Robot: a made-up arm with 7 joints. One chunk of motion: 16 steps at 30 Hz.
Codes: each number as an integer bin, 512 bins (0 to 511) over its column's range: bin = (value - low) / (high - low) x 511, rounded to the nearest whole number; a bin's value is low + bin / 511 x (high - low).
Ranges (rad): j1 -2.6..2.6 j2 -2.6..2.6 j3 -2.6..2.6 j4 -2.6..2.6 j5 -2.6..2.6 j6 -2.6..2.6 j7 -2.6..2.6
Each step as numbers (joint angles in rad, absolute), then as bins.
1 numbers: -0.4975 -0.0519 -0.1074 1.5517 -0.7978 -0.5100 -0.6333
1 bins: 207 250 245 408 177 205 193
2 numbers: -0.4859 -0.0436 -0.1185 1.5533 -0.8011 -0.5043 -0.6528
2 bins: 208 251 244 408 177 206 191
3 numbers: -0.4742 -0.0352 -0.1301 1.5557 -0.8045 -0.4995 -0.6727
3 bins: 209 252 243 408 176 206 189
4 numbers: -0.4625 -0.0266 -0.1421 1.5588 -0.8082 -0.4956 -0.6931
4 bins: 210 253 242 409 176 207 187
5 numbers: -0.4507 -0.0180 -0.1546 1.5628 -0.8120 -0.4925 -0.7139
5 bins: 211 254 240 409 176 207 185
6 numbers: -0.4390 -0.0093 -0.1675 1.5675 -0.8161 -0.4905 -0.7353
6 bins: 212 255 239 410 175 207 183
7 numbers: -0.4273 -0.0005 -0.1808 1.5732 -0.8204 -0.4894 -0.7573
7 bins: 214 255 238 410 175 207 181
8 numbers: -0.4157 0.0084 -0.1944 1.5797 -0.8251 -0.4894 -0.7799
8 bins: 215 256 236 411 174 207 179
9 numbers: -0.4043 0.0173 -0.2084 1.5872 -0.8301 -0.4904 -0.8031
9 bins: 216 257 235 411 174 207 177
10 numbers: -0.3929 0.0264 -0.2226 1.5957 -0.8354 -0.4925 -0.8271
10 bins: 217 258 234 412 173 207 174
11 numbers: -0.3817 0.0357 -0.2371 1.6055 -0.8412 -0.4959 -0.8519
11 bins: 218 259 232 413 173 207 172
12 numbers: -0.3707 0.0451 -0.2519 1.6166 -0.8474 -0.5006 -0.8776
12 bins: 219 260 231 414 172 206 169
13 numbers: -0.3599 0.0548 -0.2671 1.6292 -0.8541 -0.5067 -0.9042
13 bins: 220 261 229 416 172 206 167
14 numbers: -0.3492 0.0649 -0.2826 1.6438 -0.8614 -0.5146 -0.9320
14 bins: 221 262 228 417 171 205 164
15 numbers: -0.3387 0.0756 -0.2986 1.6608 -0.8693 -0.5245 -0.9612
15 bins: 222 263 226 419 170 204 161
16 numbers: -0.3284 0.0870 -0.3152 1.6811 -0.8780 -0.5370 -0.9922
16 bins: 223 264 225 421 169 203 158
